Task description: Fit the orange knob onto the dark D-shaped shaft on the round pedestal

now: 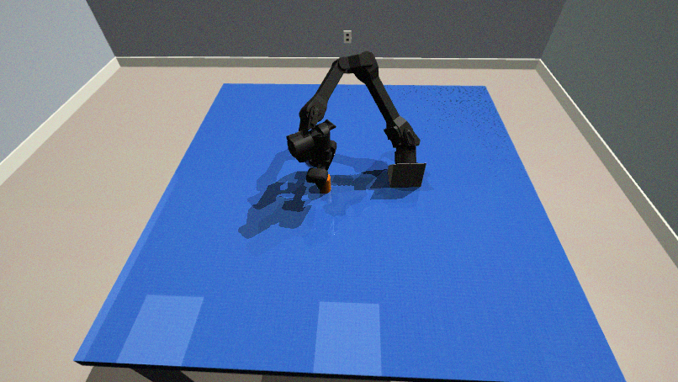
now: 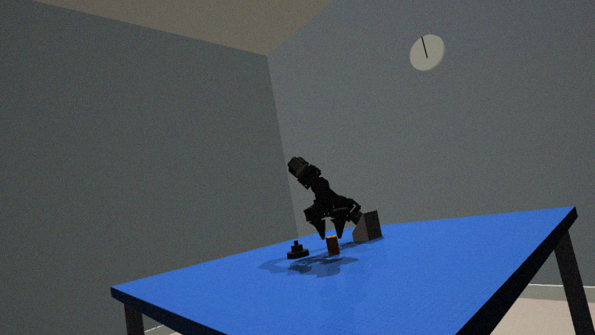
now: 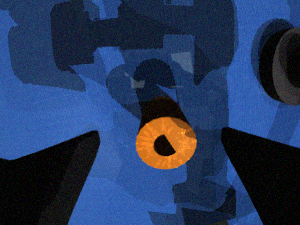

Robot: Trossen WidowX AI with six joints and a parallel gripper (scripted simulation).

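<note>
The orange knob lies 2 cm below my gripper tip. The rest, counted from my gripper tip: dark round pedestal 16 cm to the right, 2 cm below, 1 cm ahead.
</note>
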